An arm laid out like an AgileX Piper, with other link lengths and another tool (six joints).
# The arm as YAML. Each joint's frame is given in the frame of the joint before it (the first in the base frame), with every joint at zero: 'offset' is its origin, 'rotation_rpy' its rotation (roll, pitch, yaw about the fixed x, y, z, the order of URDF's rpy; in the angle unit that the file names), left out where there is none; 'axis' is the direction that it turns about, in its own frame. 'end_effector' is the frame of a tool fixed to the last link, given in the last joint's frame.
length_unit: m
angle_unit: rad
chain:
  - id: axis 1
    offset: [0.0, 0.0, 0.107]
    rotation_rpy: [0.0, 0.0, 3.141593]
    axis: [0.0, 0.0, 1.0]
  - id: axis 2
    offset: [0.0, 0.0, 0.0]
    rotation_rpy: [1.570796, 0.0, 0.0]
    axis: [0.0, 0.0, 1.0]
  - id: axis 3
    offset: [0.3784, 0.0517, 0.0]
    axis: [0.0, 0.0, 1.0]
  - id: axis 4
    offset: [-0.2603, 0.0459, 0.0]
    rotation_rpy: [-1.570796, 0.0, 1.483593]
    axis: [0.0, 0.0, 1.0]
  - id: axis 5
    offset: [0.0, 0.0, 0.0]
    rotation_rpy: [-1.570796, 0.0, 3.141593]
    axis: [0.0, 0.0, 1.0]
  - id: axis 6
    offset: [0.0, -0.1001, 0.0]
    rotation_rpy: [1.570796, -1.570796, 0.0]
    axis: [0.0, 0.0, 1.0]
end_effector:
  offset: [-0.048, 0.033, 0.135]
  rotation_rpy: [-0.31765, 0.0, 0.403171]
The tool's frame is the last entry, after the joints.
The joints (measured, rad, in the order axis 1, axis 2, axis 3, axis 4, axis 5, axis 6), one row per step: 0.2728 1.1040 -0.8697 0.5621 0.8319 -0.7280; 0.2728 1.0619 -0.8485 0.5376 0.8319 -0.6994; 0.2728 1.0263 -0.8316 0.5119 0.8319 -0.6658; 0.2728 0.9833 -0.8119 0.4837 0.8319 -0.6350; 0.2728 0.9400 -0.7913 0.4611 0.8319 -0.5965; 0.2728 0.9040 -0.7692 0.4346 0.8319 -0.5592; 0.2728 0.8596 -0.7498 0.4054 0.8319 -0.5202; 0.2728 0.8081 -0.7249 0.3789 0.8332 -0.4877; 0.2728 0.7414 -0.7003 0.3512 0.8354 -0.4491; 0.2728 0.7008 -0.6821 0.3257 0.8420 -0.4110; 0.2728 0.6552 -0.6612 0.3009 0.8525 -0.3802; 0.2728 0.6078 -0.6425 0.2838 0.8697 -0.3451; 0.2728 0.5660 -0.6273 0.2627 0.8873 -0.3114; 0.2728 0.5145 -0.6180 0.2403 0.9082 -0.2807; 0.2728 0.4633 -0.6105 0.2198 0.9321 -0.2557; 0.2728 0.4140 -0.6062 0.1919 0.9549 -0.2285; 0.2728 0.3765 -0.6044 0.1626 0.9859 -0.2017
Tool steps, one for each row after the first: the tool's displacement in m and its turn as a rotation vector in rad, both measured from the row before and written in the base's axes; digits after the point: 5 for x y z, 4 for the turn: -0.01074 -0.00742 0.00131 -0.0047 -0.0115 -0.0171; -0.00872 -0.00730 0.00061 -0.0037 -0.0075 -0.0210; -0.01032 -0.00802 0.00116 -0.0056 -0.0145 -0.0192; -0.01056 -0.00773 0.00037 0.0040 -0.0090 -0.0255; -0.00906 -0.00784 -0.00281 -0.0021 -0.0026 -0.0247; -0.01003 -0.00862 0.00011 -0.0001 -0.0138 -0.0262; -0.01203 -0.00847 -0.00109 -0.0003 -0.0169 -0.0217; -0.01465 -0.00963 0.00135 0.0070 -0.0290 -0.0260; -0.00952 -0.00762 -0.00290 0.0031 -0.0061 -0.0245; -0.01088 -0.00745 -0.00402 -0.0007 -0.0081 -0.0190; -0.01193 -0.00648 -0.00457 0.0089 -0.0022 -0.0198; -0.01020 -0.00669 -0.00455 0.0037 -0.0017 -0.0200; -0.01154 -0.00718 -0.00125 0.0041 -0.0154 -0.0183; -0.01151 -0.00670 -0.00151 0.0021 -0.0159 -0.0147; -0.01037 -0.00804 -0.00075 -0.0021 -0.0195 -0.0194; -0.00902 -0.00793 -0.00325 -0.0081 -0.0036 -0.0197
